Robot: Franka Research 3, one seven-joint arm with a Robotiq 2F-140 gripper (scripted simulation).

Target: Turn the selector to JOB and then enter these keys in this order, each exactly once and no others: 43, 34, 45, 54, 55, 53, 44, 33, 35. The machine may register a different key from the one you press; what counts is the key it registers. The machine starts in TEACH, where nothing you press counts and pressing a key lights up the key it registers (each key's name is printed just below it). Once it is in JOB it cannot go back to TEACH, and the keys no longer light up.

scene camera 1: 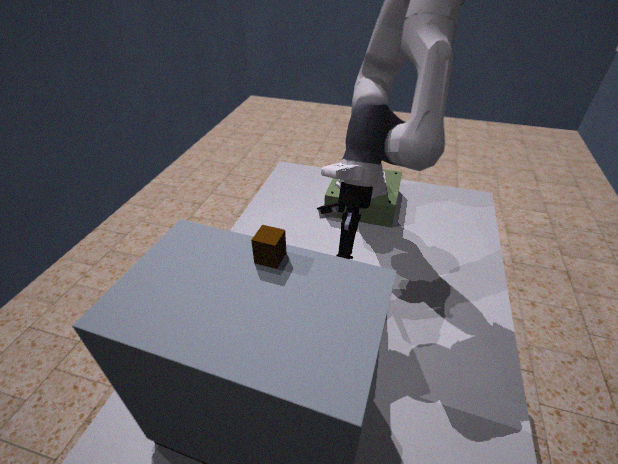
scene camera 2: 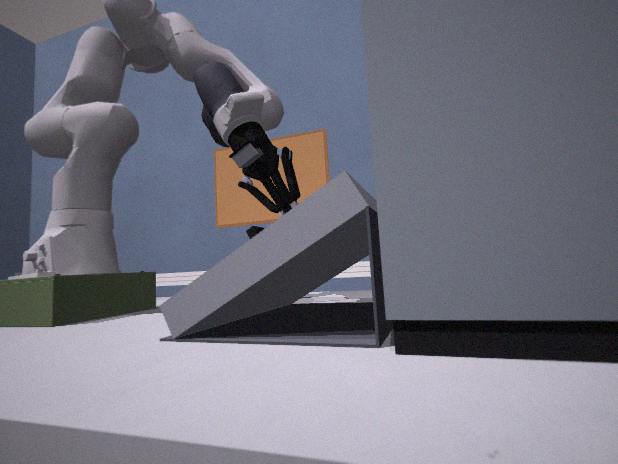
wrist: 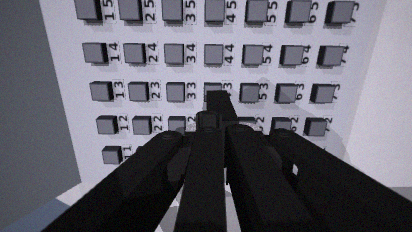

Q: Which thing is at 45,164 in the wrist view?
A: A grey box.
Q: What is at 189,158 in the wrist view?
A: The gripper.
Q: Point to a sloped grey keypad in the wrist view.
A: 66,33
